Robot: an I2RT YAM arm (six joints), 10 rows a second.
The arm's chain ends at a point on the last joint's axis. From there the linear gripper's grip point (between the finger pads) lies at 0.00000 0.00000 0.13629 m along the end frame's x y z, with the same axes.
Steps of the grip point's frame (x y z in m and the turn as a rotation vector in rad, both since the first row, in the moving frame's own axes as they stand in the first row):
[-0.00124, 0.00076, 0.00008, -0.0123, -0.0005, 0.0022]
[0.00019, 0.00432, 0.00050, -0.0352, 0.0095, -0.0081]
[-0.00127, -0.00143, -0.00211, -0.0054, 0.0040, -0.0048]
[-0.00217, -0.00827, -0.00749, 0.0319, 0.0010, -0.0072]
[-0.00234, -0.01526, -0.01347, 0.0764, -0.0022, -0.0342]
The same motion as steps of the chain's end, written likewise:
[-0.00117, -0.00092, 0.00009, -0.0123, -0.0005, 0.0022]
[-0.00112, -0.00047, 0.00059, -0.0352, 0.0095, -0.0081]
[-0.00182, -0.00216, -0.00211, -0.0054, 0.0040, -0.0048]
[-0.00229, -0.00392, -0.00742, 0.0319, 0.0010, -0.0072]
[-0.00186, -0.00486, -0.01307, 0.0764, -0.0022, -0.0342]

